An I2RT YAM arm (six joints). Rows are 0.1 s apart.
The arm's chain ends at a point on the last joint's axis. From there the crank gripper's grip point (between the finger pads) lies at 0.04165 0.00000 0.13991 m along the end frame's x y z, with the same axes.
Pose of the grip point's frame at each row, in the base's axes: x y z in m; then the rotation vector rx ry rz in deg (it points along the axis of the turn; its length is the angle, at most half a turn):
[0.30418 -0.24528 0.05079 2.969 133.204 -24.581]
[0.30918 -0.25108 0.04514 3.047 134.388 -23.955]
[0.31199 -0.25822 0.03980 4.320 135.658 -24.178]
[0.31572 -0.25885 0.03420 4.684 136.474 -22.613]
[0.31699 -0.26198 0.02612 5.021 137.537 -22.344]
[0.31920 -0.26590 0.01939 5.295 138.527 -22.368]
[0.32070 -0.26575 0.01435 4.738 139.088 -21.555]
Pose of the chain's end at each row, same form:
[0.23836 -0.19662 0.17166 2.969 133.204 -24.581]
[0.24560 -0.20379 0.16774 3.047 134.388 -23.955]
[0.25178 -0.21057 0.16395 4.320 135.658 -24.178]
[0.25658 -0.21423 0.15998 4.684 136.474 -22.613]
[0.26020 -0.21805 0.15322 5.021 137.537 -22.344]
[0.26475 -0.22212 0.14756 5.295 138.527 -22.368]
[0.26690 -0.22366 0.14336 4.738 139.088 -21.555]

